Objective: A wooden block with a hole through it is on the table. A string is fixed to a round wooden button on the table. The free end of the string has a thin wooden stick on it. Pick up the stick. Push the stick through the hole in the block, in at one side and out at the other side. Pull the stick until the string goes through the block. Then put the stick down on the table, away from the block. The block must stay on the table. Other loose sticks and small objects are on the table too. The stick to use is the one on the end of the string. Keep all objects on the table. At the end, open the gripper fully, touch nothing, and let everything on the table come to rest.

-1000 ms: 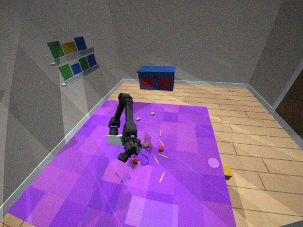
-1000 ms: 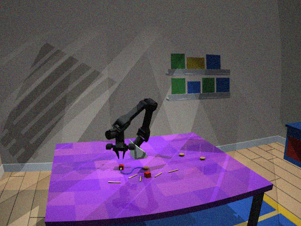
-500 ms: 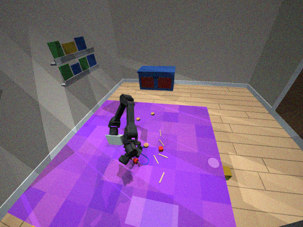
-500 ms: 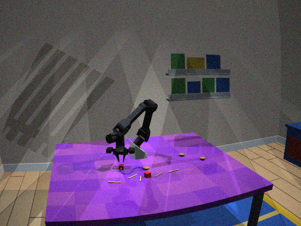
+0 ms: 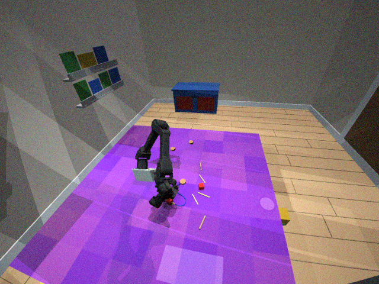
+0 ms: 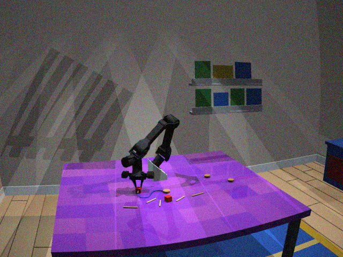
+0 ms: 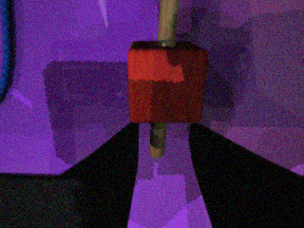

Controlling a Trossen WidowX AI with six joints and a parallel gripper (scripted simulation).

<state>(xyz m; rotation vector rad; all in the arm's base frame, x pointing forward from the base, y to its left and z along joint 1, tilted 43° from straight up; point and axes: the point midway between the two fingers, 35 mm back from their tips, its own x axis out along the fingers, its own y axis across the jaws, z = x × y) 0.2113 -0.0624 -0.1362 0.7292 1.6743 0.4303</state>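
My gripper tip is now 30 mm short of the red block. The rest, counted from my gripper tip: thin wooden stick 40 mm ahead, 10 mm to the right; round wooden button 60 mm ahead, 150 mm to the left, 10 mm below.
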